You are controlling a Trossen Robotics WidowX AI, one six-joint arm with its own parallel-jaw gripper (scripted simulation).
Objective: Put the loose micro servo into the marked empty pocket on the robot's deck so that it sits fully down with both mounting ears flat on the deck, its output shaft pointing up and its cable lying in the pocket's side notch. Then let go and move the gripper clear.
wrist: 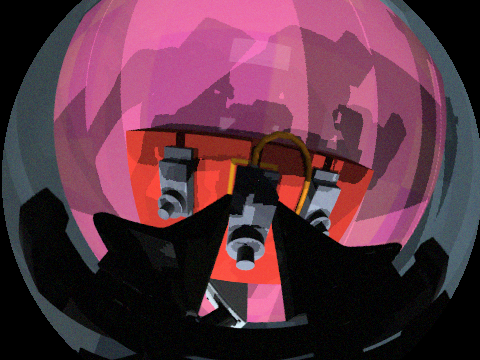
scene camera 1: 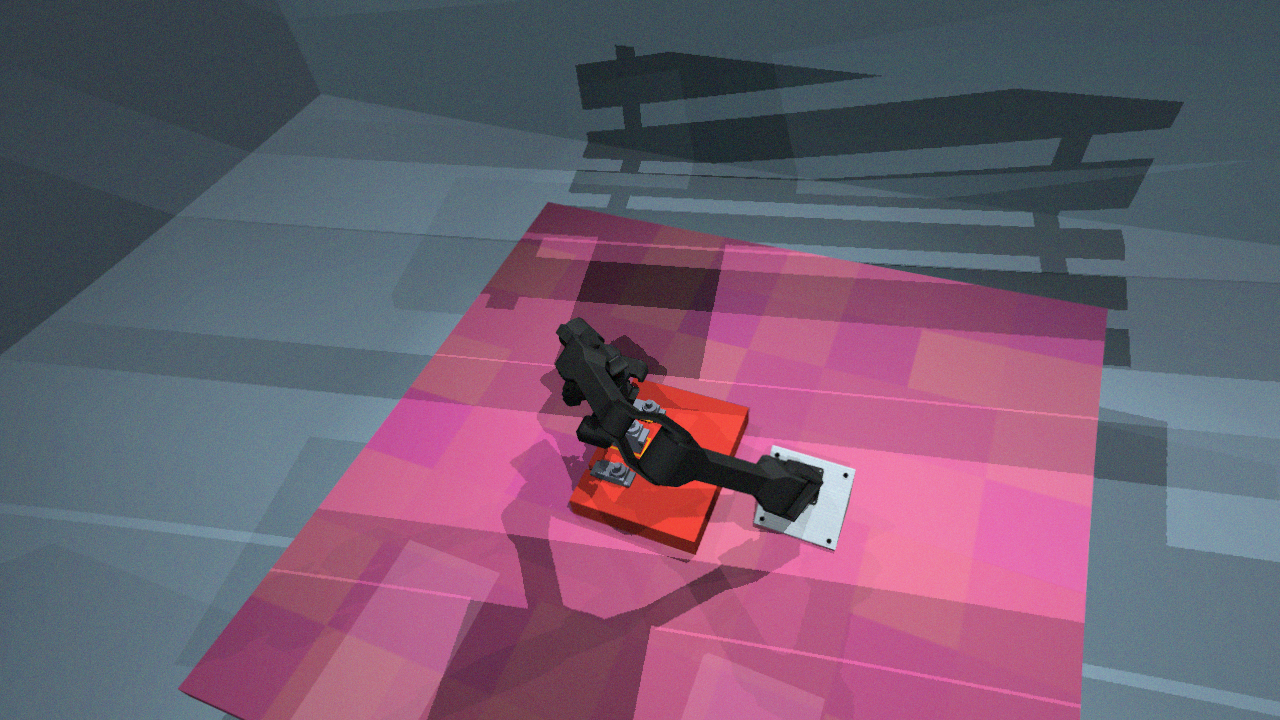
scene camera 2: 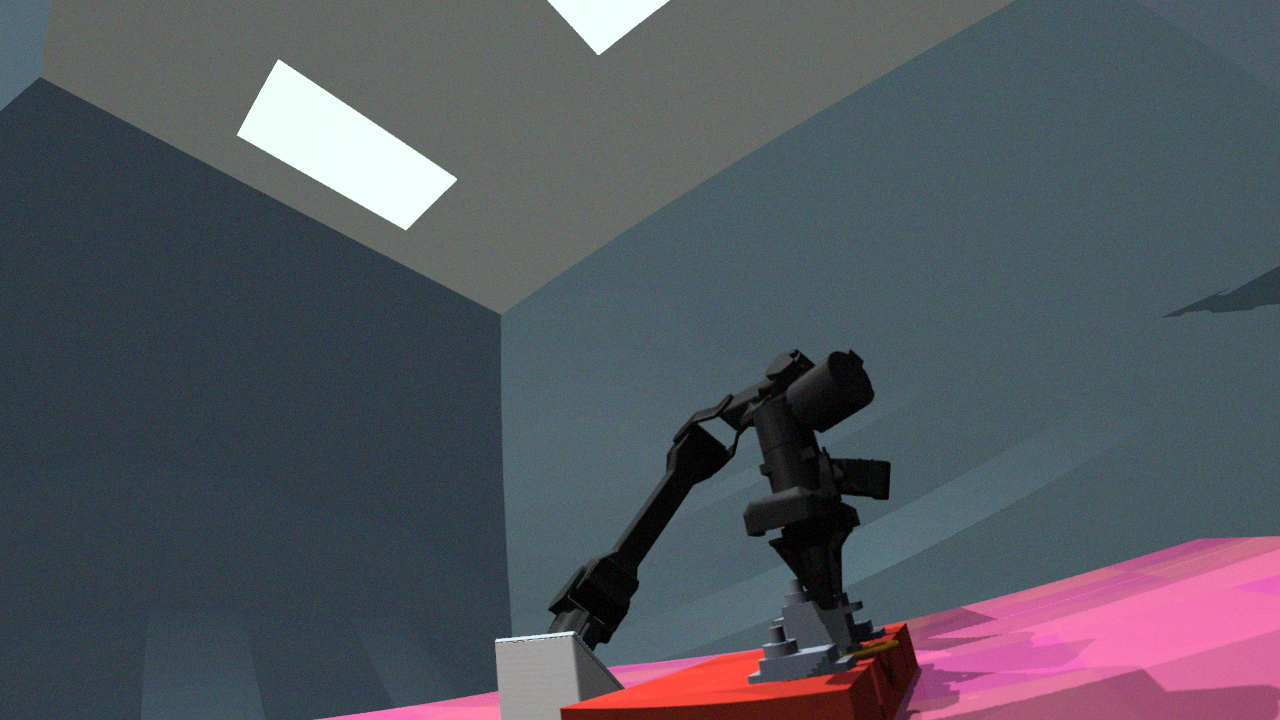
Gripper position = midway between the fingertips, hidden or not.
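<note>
My gripper (scene camera 2: 832, 607) (wrist: 252, 203) (scene camera 1: 619, 427) is there in both scene views and from the wrist. I can also see a grey micro servo (scene camera 2: 804, 620), and the wrist view has the servo (wrist: 254, 198) too. And there's a deck (scene camera 1: 677, 517), with the wrist view showing me the deck (wrist: 265, 272) as well.
</note>
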